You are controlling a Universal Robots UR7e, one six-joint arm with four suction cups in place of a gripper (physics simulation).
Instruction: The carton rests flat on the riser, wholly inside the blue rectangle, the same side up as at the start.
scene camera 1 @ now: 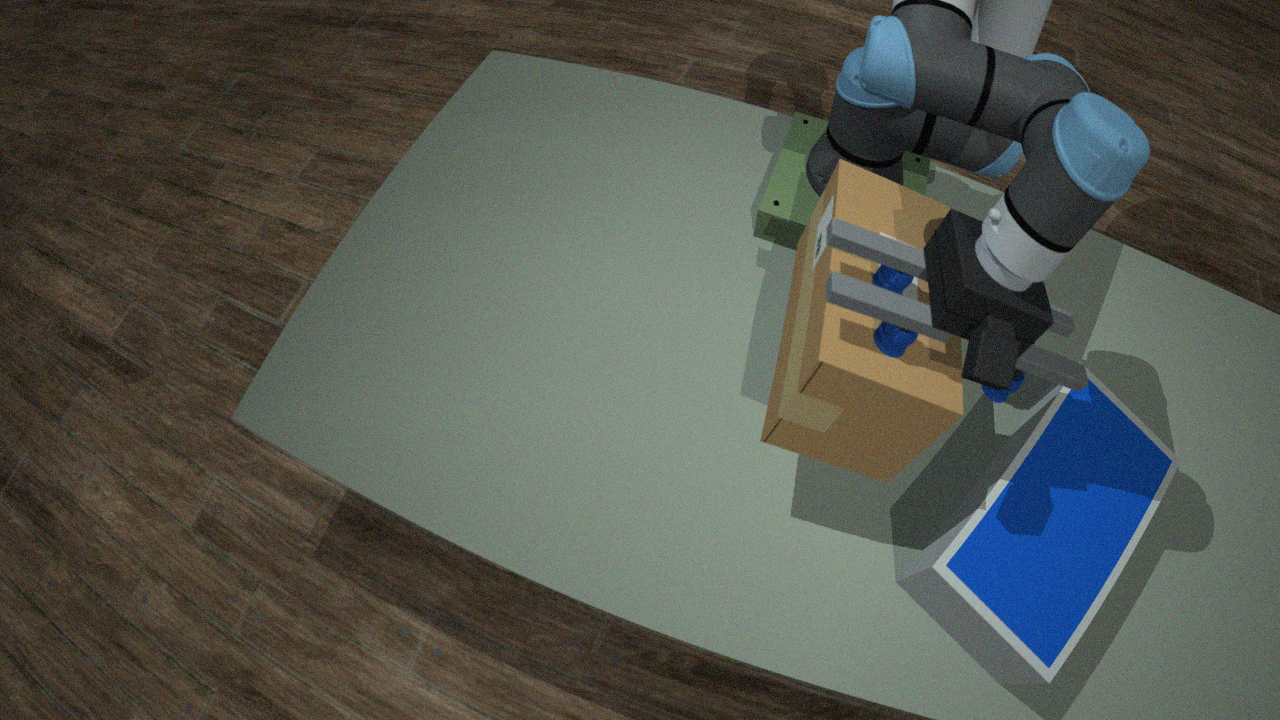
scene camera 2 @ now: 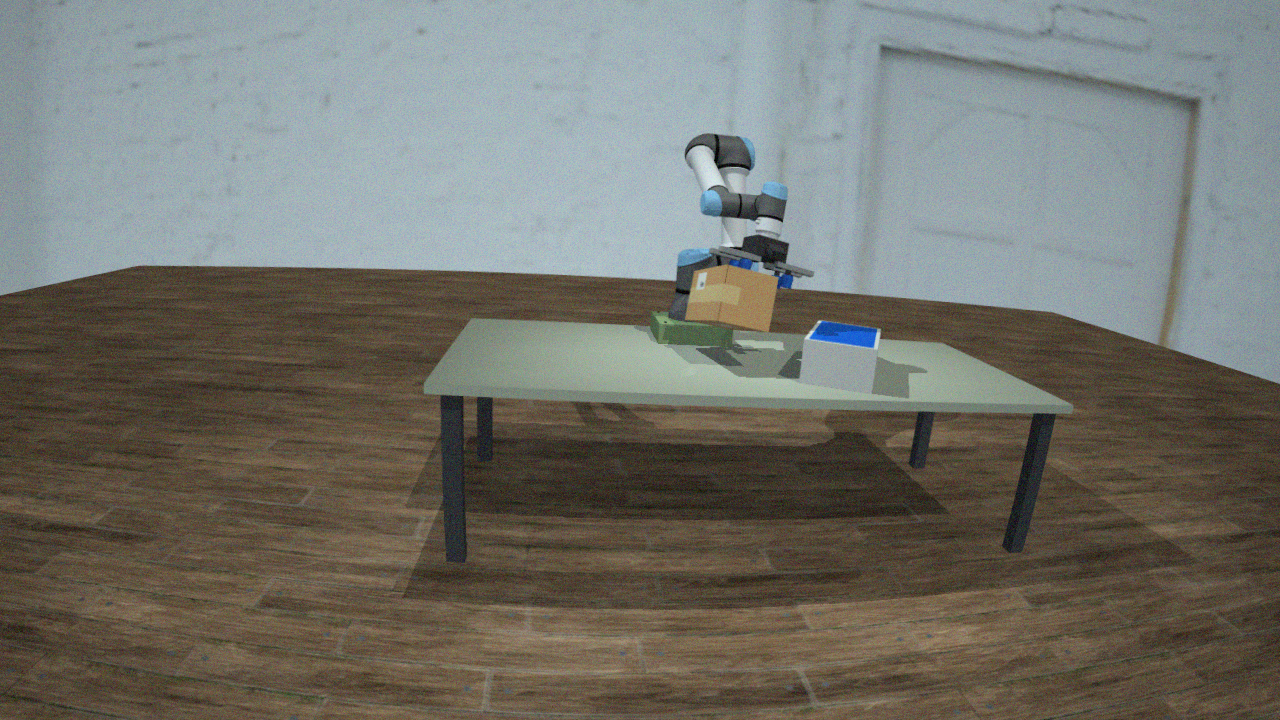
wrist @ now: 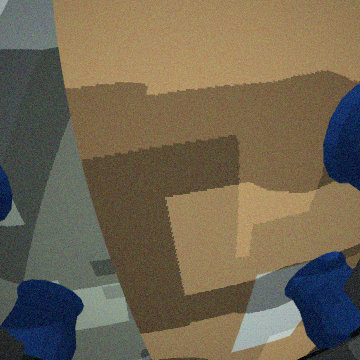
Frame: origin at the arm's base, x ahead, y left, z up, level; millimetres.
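Where they show: end effector, tool point: (scene camera 1: 937, 340) (wrist: 172, 233).
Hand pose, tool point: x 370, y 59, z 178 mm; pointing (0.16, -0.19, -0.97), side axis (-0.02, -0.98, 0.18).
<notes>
Each offset is from my tool point to the top centre of the thing. Level surfaces: height alone.
The brown carton (scene camera 1: 881, 425) (scene camera 2: 750, 300) (wrist: 200, 50) hangs in the air above the table, with tape and a white label towards its left side. My gripper (scene camera 1: 966, 313) (scene camera 2: 765, 259) is on its top: two blue suction cups (scene camera 1: 895, 338) (wrist: 325, 300) sit over the carton's top face, and the other pair stands out past its right side. The riser {113 mm ahead, 241 mm left, 121 mm down} (scene camera 1: 966, 617) (scene camera 2: 836, 365) is a pale box to the right of the carton in both scene views. The blue rectangle {113 mm ahead, 241 mm left, 121 mm down} (scene camera 1: 1074, 537) (scene camera 2: 848, 334) covers most of its top, inside a white border. The carton is apart from the riser. Its underside is hidden.
The green base block (scene camera 1: 787, 188) (scene camera 2: 689, 334) under the arm stands behind the carton, close to it in scene camera 1. The grey-green table {241 mm down} (scene camera 1: 537, 313) (scene camera 2: 572, 358) extends to the left of the carton. Its front edge passes near the riser.
</notes>
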